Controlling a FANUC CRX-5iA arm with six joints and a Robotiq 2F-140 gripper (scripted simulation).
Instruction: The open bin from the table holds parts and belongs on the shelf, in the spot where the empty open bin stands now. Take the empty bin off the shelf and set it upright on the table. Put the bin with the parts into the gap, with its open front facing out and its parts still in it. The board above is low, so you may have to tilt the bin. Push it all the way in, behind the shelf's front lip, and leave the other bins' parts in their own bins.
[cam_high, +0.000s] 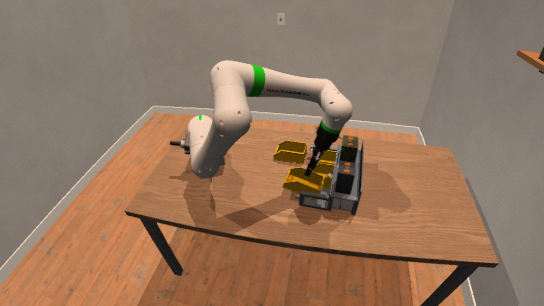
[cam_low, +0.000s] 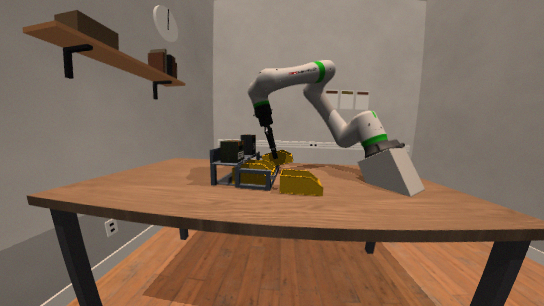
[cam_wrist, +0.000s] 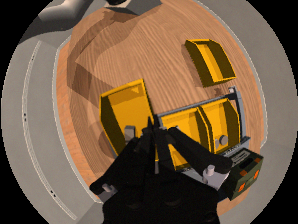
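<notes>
The shelf lies 12 cm ahead of my hand, 3 cm to the left of it and 6 cm below it.
</notes>
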